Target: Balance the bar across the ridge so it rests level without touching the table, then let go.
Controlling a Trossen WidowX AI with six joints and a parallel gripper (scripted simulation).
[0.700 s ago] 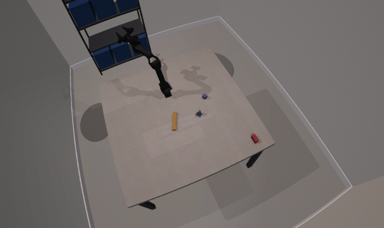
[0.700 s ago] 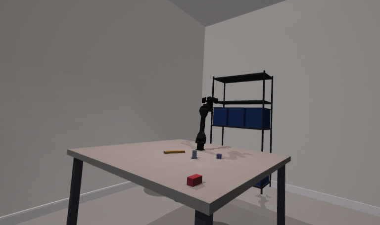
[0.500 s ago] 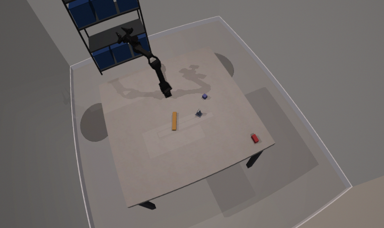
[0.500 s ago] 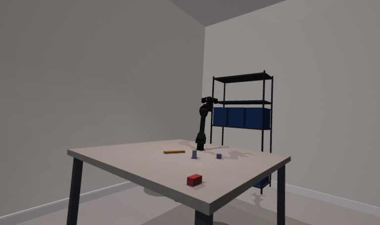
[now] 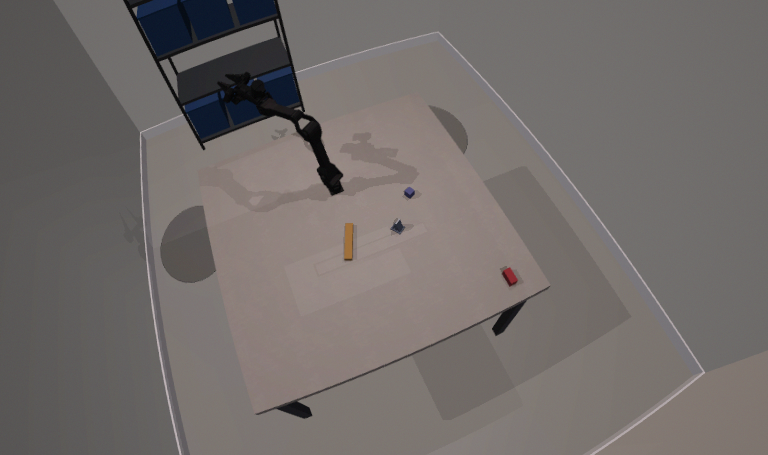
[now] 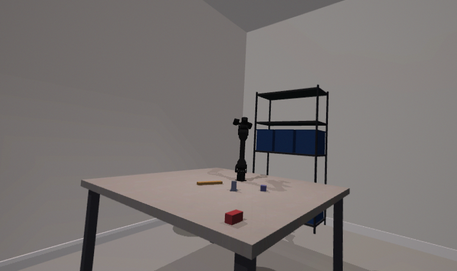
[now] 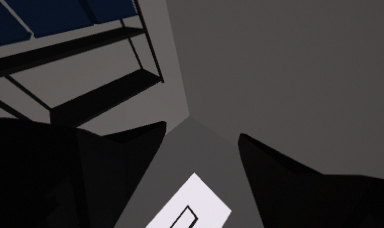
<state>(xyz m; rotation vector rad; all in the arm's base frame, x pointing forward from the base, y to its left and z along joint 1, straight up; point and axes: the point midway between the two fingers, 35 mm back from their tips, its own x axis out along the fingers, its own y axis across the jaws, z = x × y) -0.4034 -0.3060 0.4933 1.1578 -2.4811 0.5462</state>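
Now: gripper tip 720 mm short of the orange bar, 500 mm above it and 290 mm to the right of it. From my gripper tip the other things lie so: red block: 1160 mm ahead, 830 mm to the left, 490 mm below; then small cube: 630 mm to the left, 610 mm ahead, 490 mm below.
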